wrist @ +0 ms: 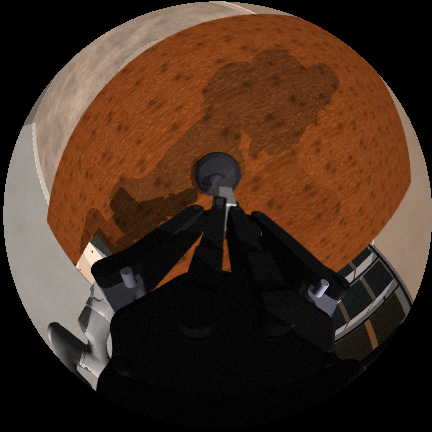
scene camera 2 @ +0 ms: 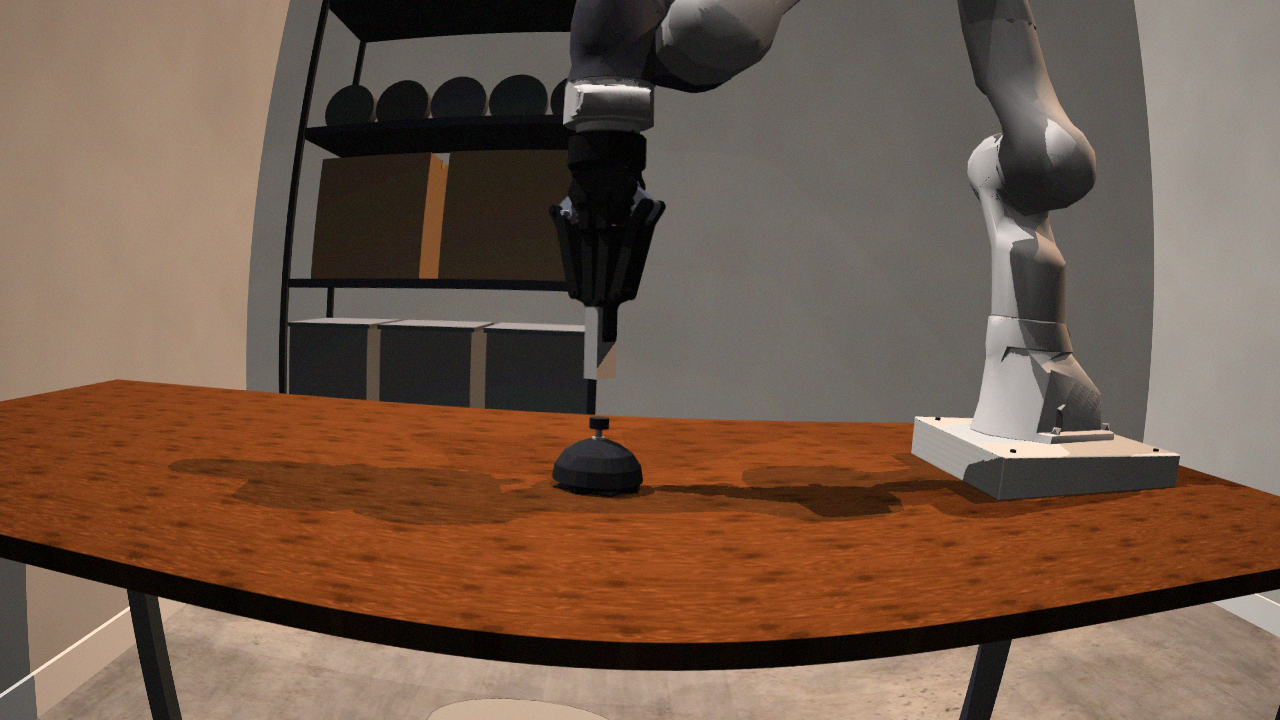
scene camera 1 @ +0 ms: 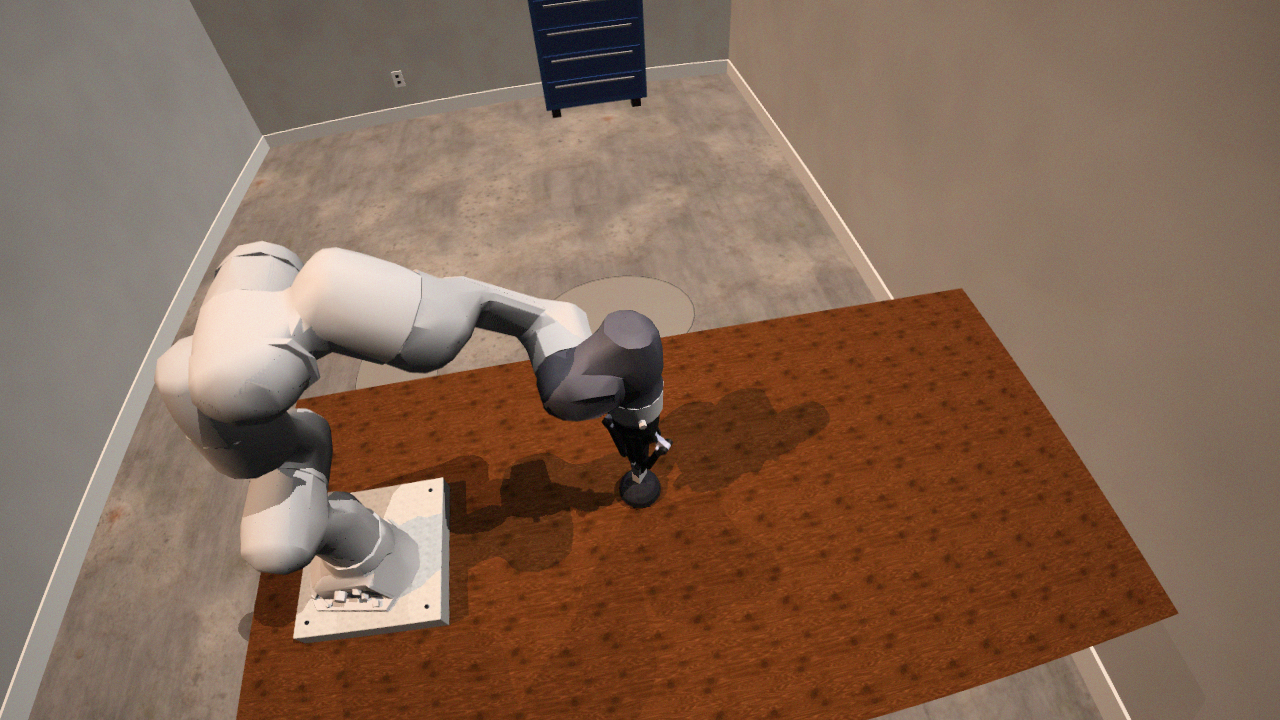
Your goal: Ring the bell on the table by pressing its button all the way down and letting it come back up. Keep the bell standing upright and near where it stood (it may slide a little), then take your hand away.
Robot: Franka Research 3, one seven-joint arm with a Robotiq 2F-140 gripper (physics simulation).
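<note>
The dark, domed bell (scene camera 1: 640, 491) (scene camera 2: 597, 465) (wrist: 218, 167) stands upright on the brown wooden table (scene camera 1: 850, 537) (scene camera 2: 358, 573) (wrist: 150, 120). Its small black button (scene camera 2: 598, 422) stands up on a thin stem above the dome, in the raised position. My gripper (scene camera 1: 638, 476) (scene camera 2: 599, 376) (wrist: 223, 196) is shut with nothing between its fingers. It points down, and its fingertips are above the button, with a gap to it in the second scene view. In the wrist view the fingertips overlap the bell's near edge and the button is partly hidden.
The arm's white base plate (scene camera 1: 420, 546) (scene camera 2: 1074, 474) stands on the table, to the left in the first scene view. A dark shelf rack (scene camera 2: 293, 223) with boxes stands behind the table. A blue drawer cabinet (scene camera 1: 590, 58) stands far back on the floor.
</note>
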